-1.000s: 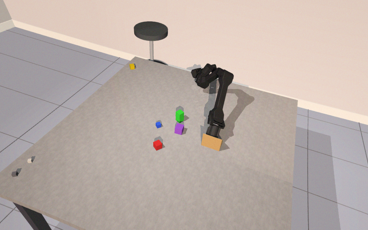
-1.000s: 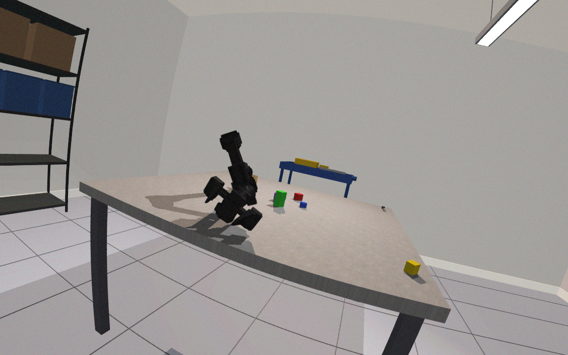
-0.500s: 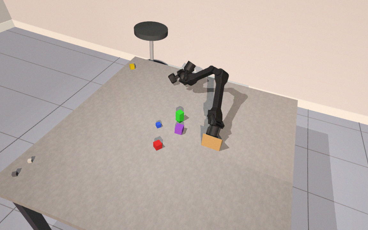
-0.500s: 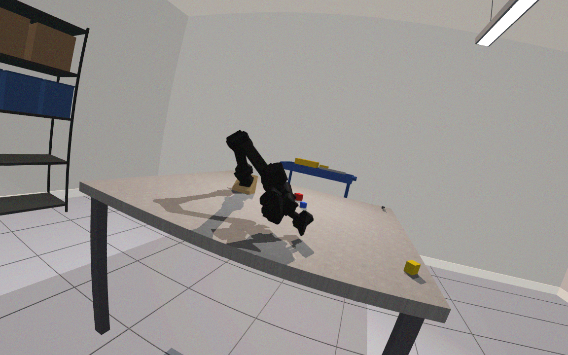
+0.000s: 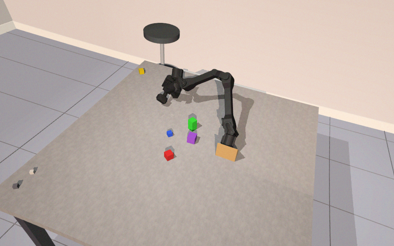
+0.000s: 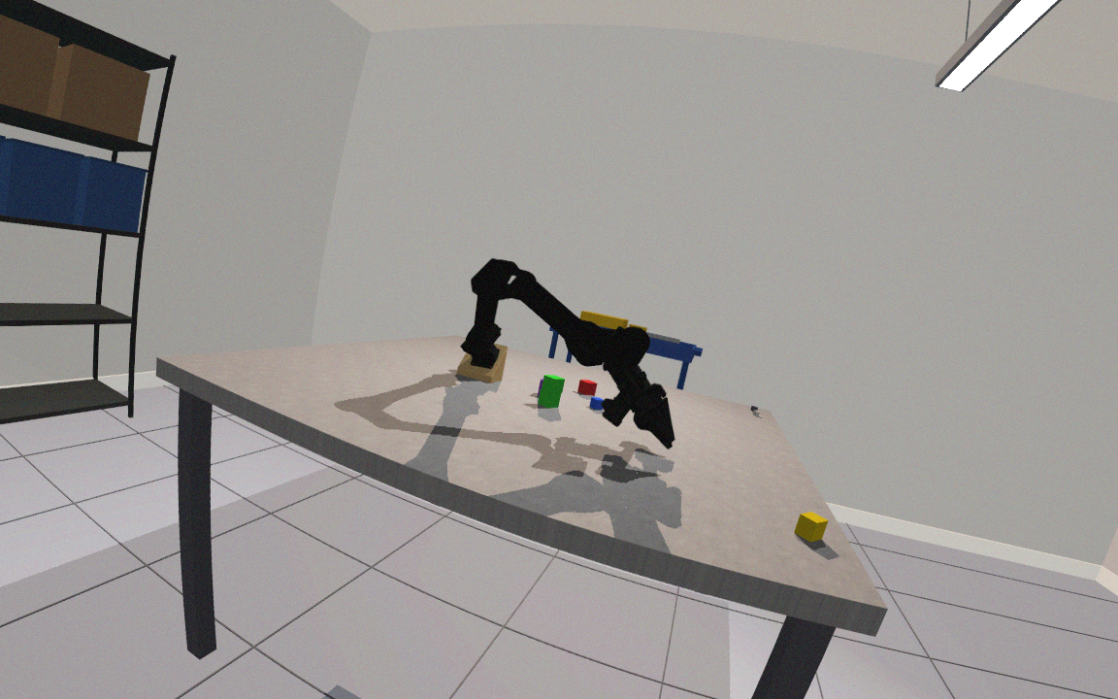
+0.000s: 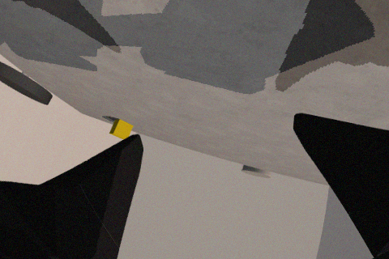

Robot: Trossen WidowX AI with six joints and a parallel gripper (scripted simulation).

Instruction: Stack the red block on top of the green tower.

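Now: gripper tip 460 mm to the right of the red block, 260 mm past it and 20 mm above it. Also, from my gripper tip: yellow block: 230 mm ahead, 200 mm to the right, 20 mm below; then small blue block: 310 mm to the left, 200 mm behind, 20 mm below; then purple block: 330 mm behind, 300 mm to the left, 10 mm below.
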